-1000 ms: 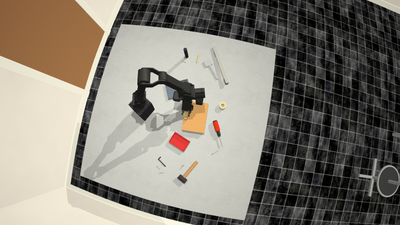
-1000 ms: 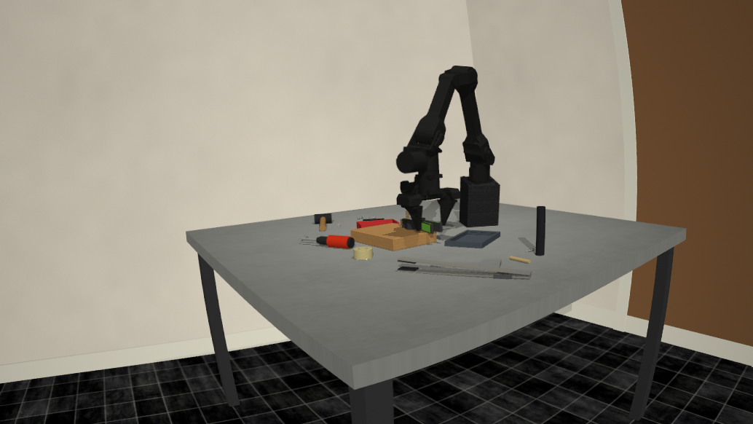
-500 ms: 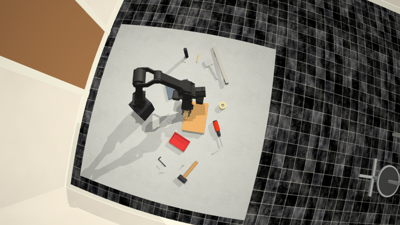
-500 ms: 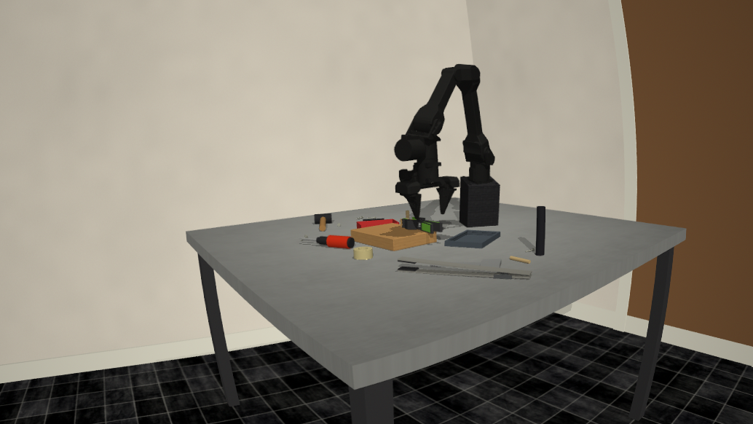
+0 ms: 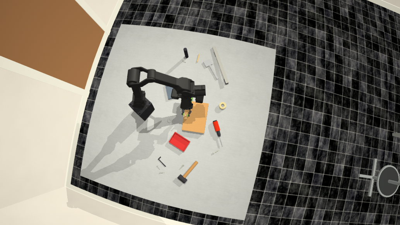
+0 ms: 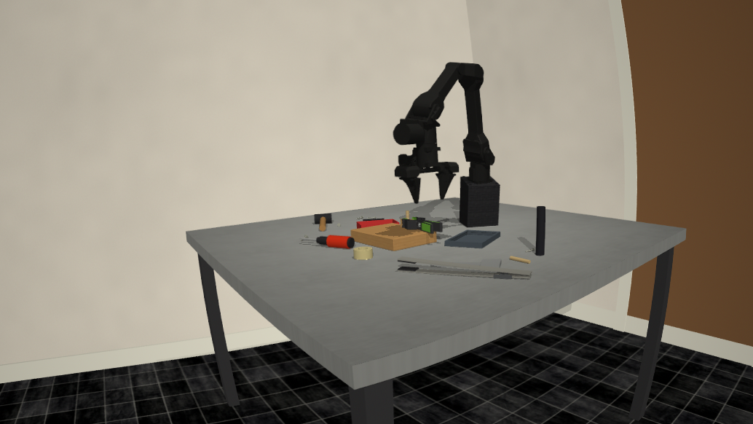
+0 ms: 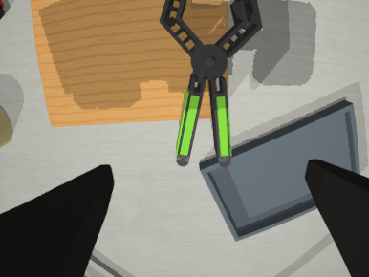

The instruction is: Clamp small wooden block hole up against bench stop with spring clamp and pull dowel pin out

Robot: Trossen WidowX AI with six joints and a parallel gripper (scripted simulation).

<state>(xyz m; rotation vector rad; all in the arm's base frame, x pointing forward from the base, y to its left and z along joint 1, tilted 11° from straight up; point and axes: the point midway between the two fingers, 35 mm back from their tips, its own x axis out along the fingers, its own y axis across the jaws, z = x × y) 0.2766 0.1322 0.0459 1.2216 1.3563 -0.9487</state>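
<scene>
Now: hand 10 cm to the left of the dowel pin, 9 cm above it and 1 cm short of it. The rest, counted from my hand: small wooden block (11 cm below, 10 cm to the right, 1 cm ahead); wooden board (13 cm below, 9 cm to the right, 7 cm ahead); wooden stop (11 cm below, 10 cm to the right).
</scene>
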